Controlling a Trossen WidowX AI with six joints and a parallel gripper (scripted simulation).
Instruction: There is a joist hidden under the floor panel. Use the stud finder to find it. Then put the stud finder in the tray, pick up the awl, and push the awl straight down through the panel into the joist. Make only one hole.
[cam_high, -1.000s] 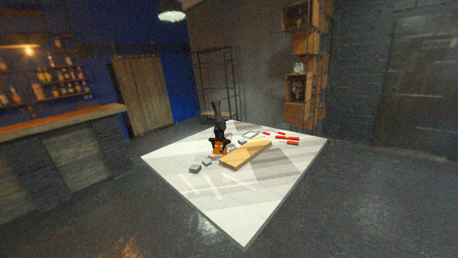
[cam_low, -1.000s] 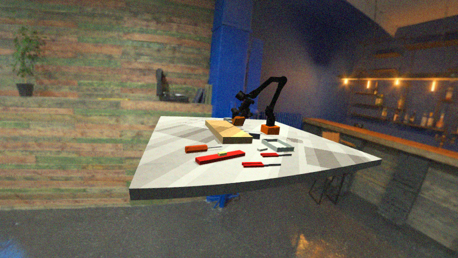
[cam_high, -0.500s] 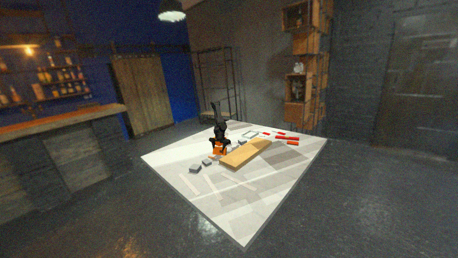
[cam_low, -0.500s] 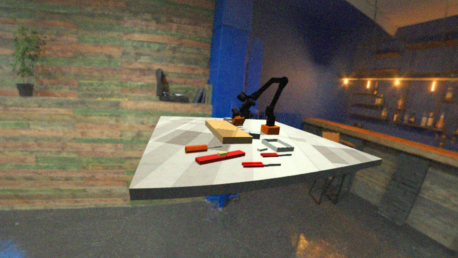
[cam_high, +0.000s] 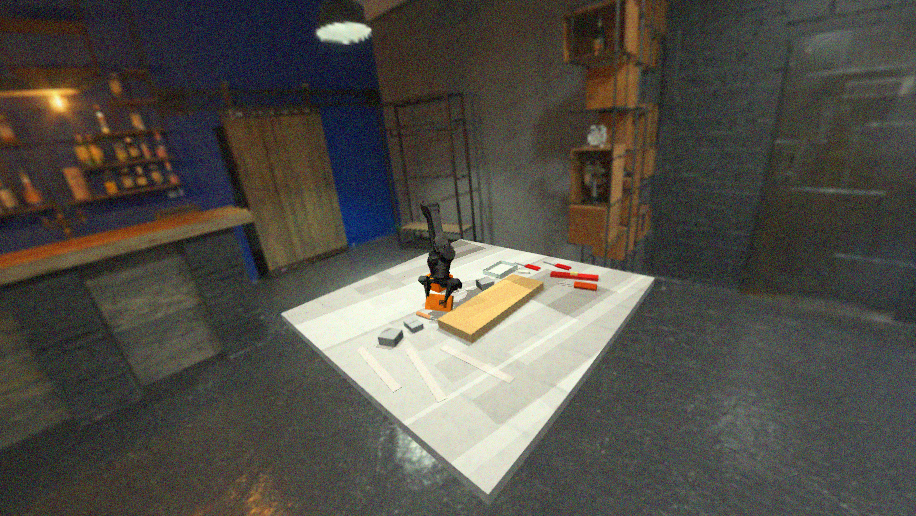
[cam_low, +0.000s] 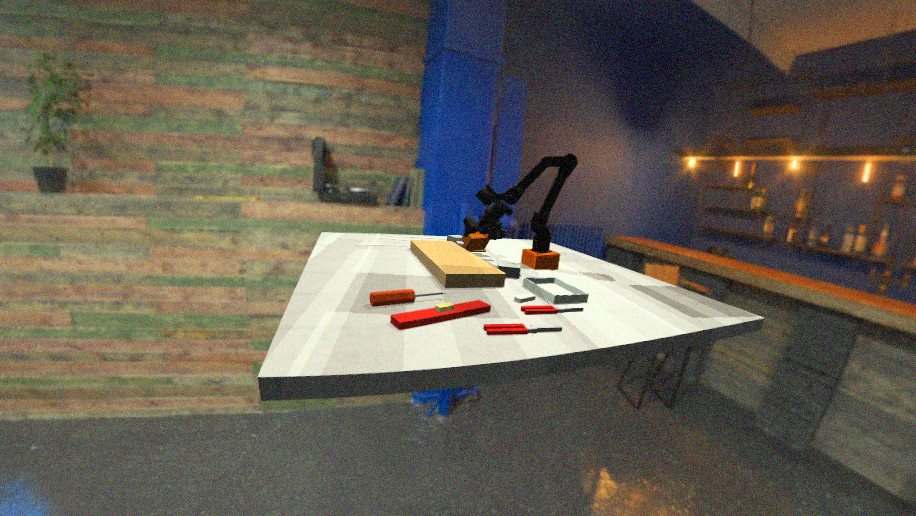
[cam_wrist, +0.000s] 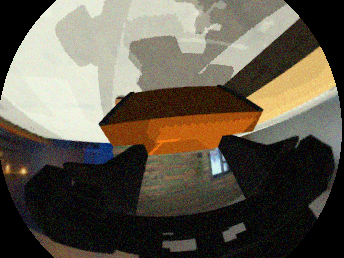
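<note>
The awl lies 70 mm below my gripper tip, 30 mm to the right of it and 20 mm behind it. From my gripper tip the other things lie so: grey tray (530 mm to the left, 60 mm below, 50 mm ahead); then orange stud finder (10 mm to the left, 10 mm below, 10 mm ahead); then red level (580 mm to the left, 430 mm ahead, 60 mm below).
</note>
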